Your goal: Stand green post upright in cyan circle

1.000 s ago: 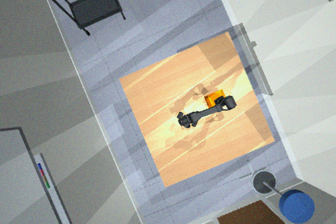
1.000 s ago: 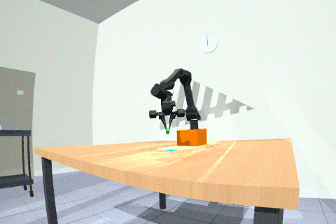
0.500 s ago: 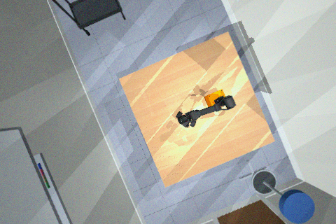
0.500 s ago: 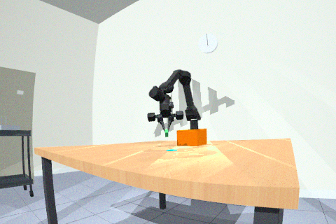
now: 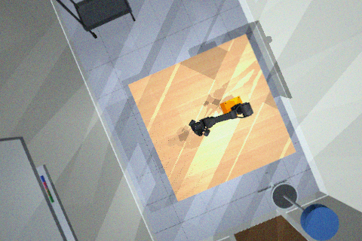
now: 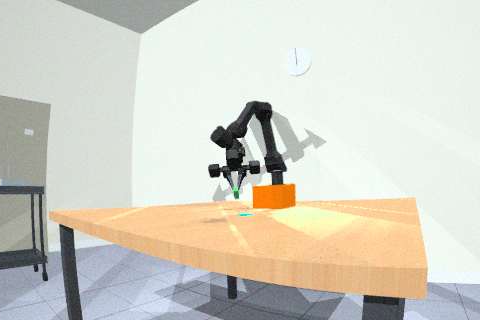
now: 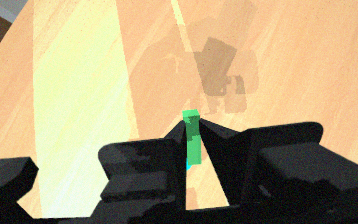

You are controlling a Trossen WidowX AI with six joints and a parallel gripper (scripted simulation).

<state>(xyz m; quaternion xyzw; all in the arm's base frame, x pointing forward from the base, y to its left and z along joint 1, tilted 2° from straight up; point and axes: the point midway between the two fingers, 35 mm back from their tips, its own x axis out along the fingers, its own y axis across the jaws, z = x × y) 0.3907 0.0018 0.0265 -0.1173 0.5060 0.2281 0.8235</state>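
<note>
Right now the cyan circle is 10 cm below my gripper tip and 7 cm behind it. From my gripper tip the other things lie so: green post (2 cm behind, 1 cm to the right, 1 cm below).
</note>
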